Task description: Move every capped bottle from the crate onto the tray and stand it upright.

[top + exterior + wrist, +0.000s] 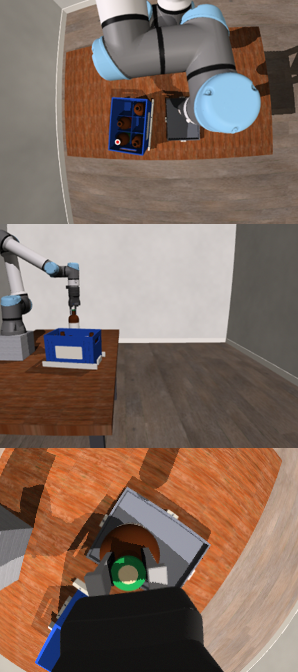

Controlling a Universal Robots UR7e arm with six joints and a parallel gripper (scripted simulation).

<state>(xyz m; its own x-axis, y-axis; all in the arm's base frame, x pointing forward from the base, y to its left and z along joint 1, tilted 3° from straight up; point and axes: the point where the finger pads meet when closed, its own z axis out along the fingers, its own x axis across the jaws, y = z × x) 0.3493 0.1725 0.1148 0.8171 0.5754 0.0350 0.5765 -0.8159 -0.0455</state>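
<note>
Right now the green-capped bottle is 6 cm below my hand. Round my hand: brown bottle (27 cm to the right, 16 cm below, 15 cm ahead); then blue crate (30 cm to the right, 16 cm below, 6 cm ahead); then dark grey tray (24 cm below, 6 cm ahead, 1 cm to the right).
</note>
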